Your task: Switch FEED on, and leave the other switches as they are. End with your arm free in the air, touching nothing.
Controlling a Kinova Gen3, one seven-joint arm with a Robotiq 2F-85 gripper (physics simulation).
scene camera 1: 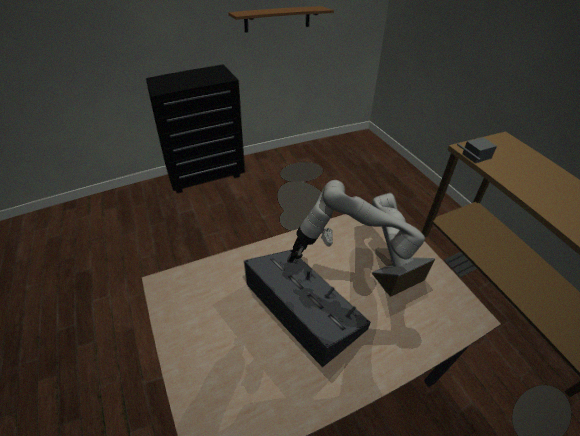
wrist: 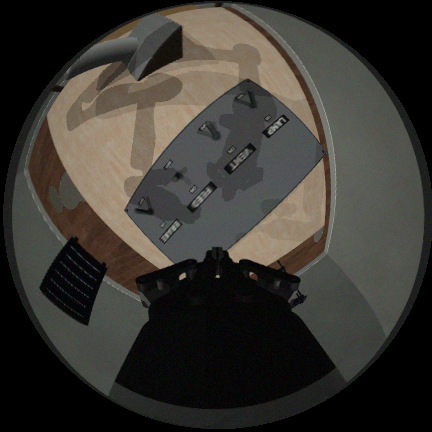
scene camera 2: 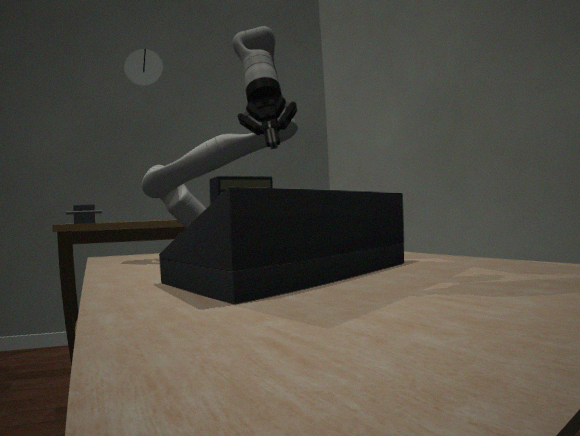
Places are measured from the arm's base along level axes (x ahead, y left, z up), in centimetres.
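Where they show: gripper, fingertip midpoint: [scene camera 1: 289,260] [wrist: 216,252] [scene camera 2: 273,146]; arm's base at its link origin: [scene camera 1: 402,262].
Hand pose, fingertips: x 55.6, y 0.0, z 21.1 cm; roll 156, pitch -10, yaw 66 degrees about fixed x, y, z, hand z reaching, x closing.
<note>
Each offset is from my fingertips to the top centre of the thing. Level surfaces: height alone.
The dark console [scene camera 1: 287,312] [scene camera 2: 315,225] [wrist: 232,215] stands on the table. In the wrist view, the FEED lever @(dx -9.2, dy -2.3, dz -12.2 cm) [wrist: 177,176] is above the FEED label @(dx -2.8, dy +0.3, dz -13.8 cm) [wrist: 202,197]. It looks short, nearly end-on, unlike the others, and appears tipped from OFF toward ON. The VENT lever @(dx -15.0, dy +8.3, dz -13.3 cm) [wrist: 212,131], LAMP lever @(dx -19.4, dy +19.5, dz -13.3 cm) [wrist: 248,101] and BRAKE lever [wrist: 146,207] lean toward their OFF labels. My gripper [scene camera 1: 292,259] [scene camera 2: 272,145] [wrist: 216,252] is shut and empty, in the air above the console, apart from the levers. In scene camera 1 it hides the BRAKE lever. Scene camera 2 shows the console's back.
The wooden table @(dz -26.2 cm) [scene camera 1: 200,320] [scene camera 2: 300,380] carries the console and the arm's wedge base [scene camera 1: 407,280] [wrist: 159,42]. A black drawer cabinet [scene camera 1: 200,130] [wrist: 74,282] stands behind. A wooden workbench [scene camera 1: 530,170] stands at the right, with a grey box [scene camera 1: 480,150] on it.
</note>
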